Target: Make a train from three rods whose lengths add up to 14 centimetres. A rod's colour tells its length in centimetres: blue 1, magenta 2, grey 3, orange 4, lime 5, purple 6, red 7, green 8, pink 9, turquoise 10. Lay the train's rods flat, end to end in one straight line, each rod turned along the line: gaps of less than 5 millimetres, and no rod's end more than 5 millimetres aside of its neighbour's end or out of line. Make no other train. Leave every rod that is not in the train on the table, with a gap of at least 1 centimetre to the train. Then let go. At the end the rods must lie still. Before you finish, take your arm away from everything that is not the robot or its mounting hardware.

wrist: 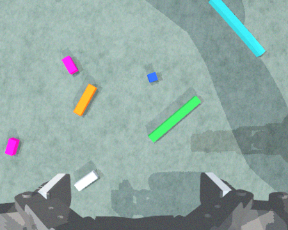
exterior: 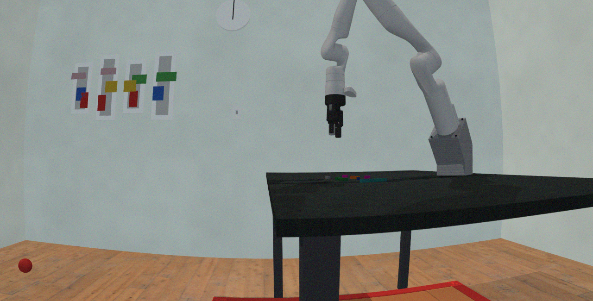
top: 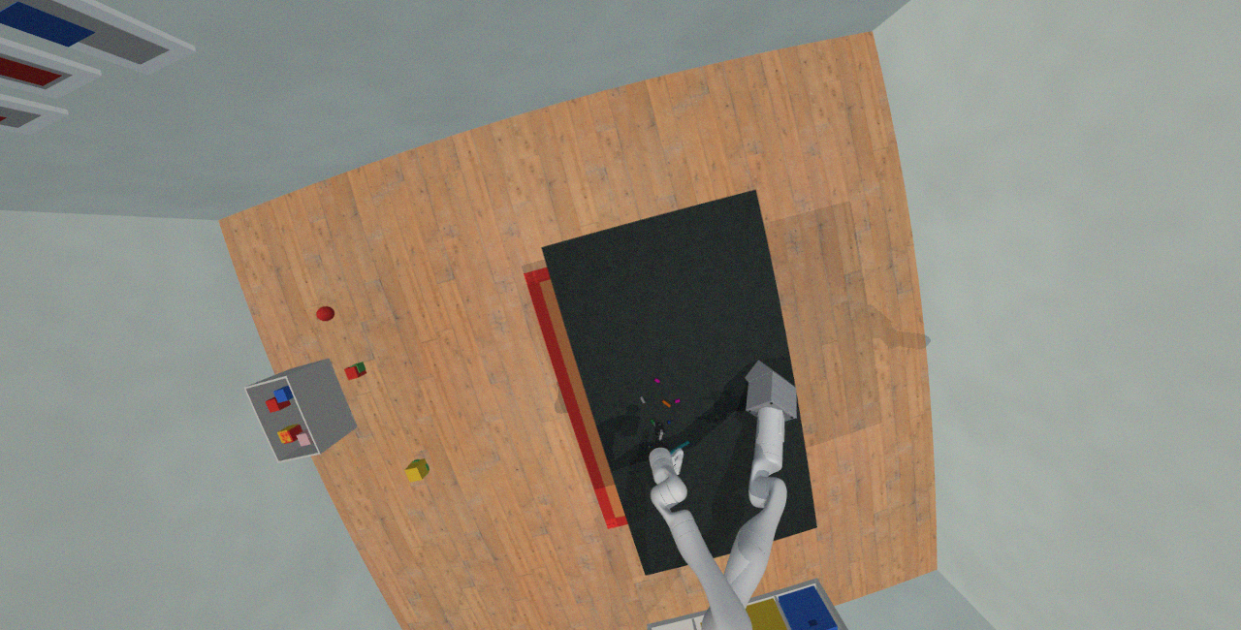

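The small blue rod is 7 cm behind my hand, 6 cm to the left of it and 15 cm below it. Also, from my hand: green rod (1 cm behind, 6 cm to the left, 15 cm below); then grey rod (2 cm ahead, 7 cm to the right, 15 cm below); then orange rod (8 cm behind, 3 cm to the right, 15 cm below).
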